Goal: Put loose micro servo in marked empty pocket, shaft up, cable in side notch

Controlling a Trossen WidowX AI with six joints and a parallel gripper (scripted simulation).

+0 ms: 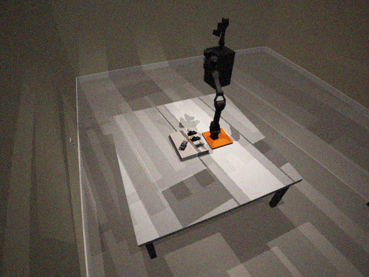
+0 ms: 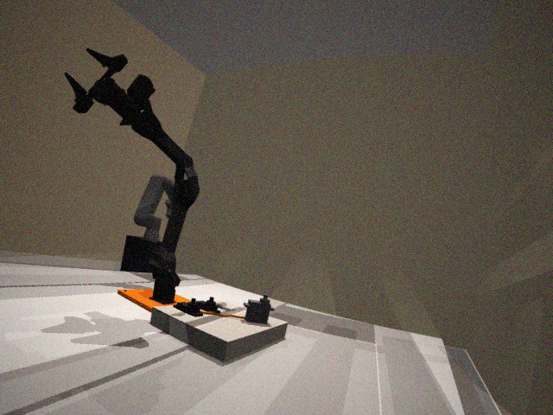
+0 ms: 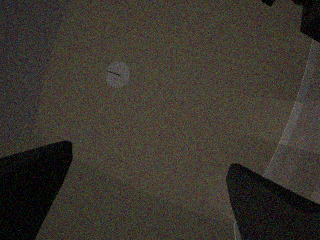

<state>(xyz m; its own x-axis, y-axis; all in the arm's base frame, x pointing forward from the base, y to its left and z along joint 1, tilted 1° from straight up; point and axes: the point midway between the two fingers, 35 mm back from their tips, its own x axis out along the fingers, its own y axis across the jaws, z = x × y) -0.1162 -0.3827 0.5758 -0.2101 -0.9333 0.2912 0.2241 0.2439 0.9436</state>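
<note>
Right now my gripper tip is 410 mm short of the pale grey deck, 370 mm to the right of it and 570 mm above it.
</note>
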